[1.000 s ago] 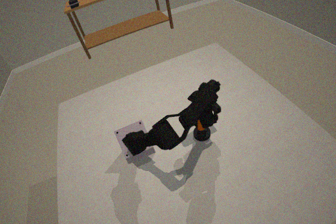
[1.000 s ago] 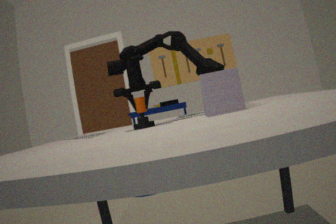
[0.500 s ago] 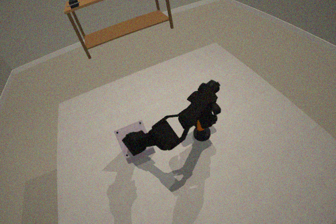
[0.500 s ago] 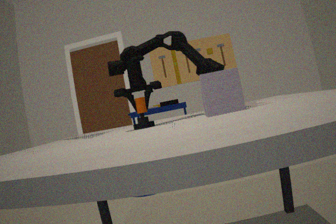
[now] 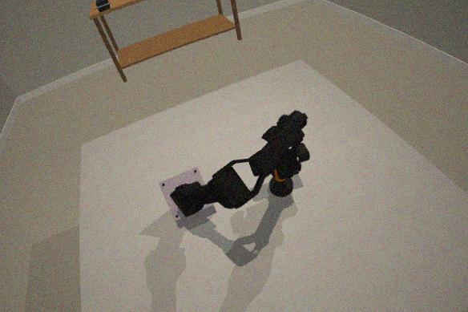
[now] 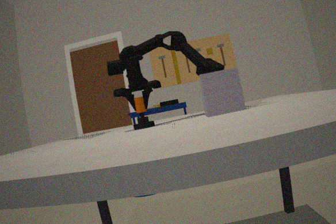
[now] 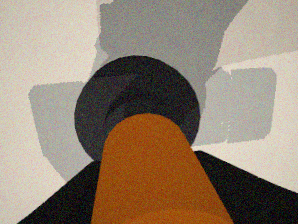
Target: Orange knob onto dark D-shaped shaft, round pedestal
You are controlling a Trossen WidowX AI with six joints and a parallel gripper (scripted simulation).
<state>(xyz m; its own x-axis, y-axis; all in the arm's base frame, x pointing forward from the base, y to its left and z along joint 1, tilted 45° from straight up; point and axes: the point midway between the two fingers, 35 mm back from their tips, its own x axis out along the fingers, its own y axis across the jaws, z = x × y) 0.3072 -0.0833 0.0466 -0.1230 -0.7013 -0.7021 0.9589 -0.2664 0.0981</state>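
The orange knob lies 2 cm above my gripper tip. Round my gripper tip: round pedestal 4 cm below.
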